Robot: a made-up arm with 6 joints.
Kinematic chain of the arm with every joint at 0, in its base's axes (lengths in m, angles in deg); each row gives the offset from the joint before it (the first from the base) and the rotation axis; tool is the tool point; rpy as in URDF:
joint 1: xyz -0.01 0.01 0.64 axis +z
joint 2: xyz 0 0 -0.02 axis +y
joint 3: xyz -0.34 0 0.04 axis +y
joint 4: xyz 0.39 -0.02 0.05 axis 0.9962 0 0.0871
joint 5: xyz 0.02 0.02 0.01 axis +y
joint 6: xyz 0.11 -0.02 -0.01 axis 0.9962 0 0.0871
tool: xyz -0.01 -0.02 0 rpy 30.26 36.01 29.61
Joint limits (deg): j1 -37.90..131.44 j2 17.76..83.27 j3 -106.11..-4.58 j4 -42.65..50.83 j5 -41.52..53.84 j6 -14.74..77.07
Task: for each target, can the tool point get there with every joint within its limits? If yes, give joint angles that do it. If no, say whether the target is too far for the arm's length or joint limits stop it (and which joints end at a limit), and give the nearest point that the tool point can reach.
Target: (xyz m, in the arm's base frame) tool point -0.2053 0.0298 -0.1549
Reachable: no: joint limits stop it (at a limit: joint 1, joint 2, joint 3, joint 6) | nearest point -0.0997 0.1155 0.4677 | short by 0.637 m
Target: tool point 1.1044 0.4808 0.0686
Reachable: no: too far | nearest point 0.3761 0.1731 0.6527 | short by 0.983 m
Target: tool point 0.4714 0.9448 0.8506
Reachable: no: too far | nearest point 0.2272 0.4707 0.9073 | short by 0.536 m
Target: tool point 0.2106 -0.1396 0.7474
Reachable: yes | joints -21.15 44.06 -25.57 -25.06 23.52 11.38
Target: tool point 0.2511 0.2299 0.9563
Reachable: yes | joints 46.20 52.91 -46.76 -6.03 -26.98 9.06
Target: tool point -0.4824 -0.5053 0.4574
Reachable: no: joint limits stop it (at a limit: joint 1, joint 2, joint 3, joint 4, joint 5) | nearest point 0.0010 -0.1160 0.5232 | short by 0.624 m
